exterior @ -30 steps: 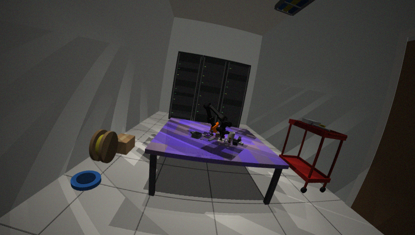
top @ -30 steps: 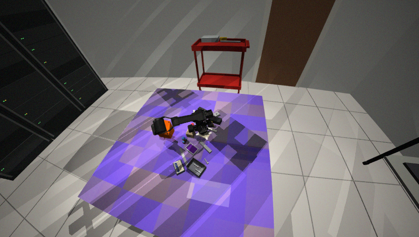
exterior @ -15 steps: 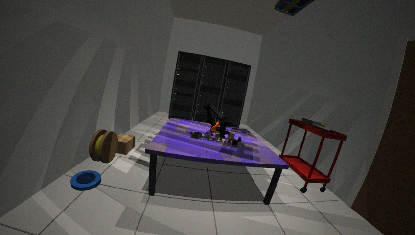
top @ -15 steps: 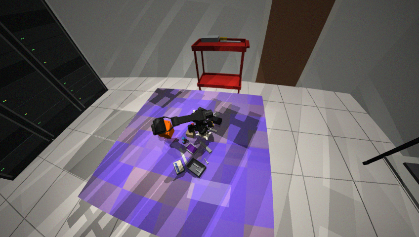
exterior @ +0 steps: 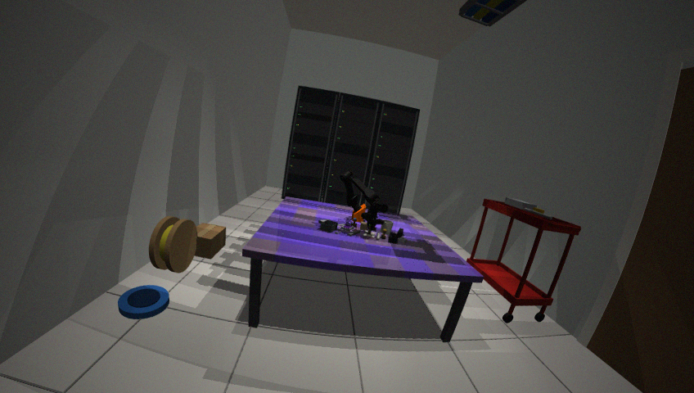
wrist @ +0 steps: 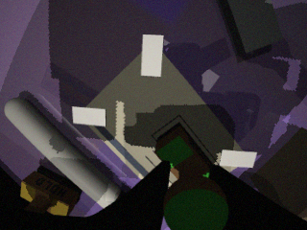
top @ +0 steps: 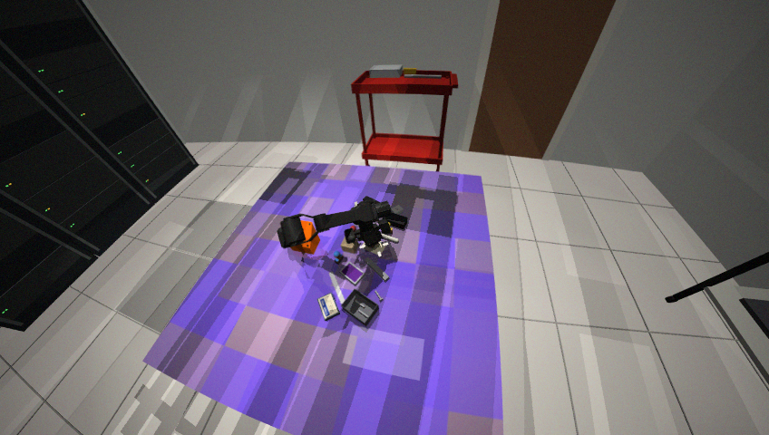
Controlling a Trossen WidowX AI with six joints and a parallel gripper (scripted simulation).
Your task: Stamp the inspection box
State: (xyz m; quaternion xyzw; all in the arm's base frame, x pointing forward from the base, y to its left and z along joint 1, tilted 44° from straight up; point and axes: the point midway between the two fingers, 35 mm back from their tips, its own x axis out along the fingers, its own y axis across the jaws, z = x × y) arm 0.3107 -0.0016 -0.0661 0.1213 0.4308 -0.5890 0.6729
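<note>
The green-knobbed stamp lies right at my gripper tip. The rest, counted from my gripper tip: marker: 4 cm ahead, 5 cm to the left, 1 cm below; then tan block: 8 cm behind, 3 cm to the right; then card: 2 cm ahead, 3 cm below.
</note>
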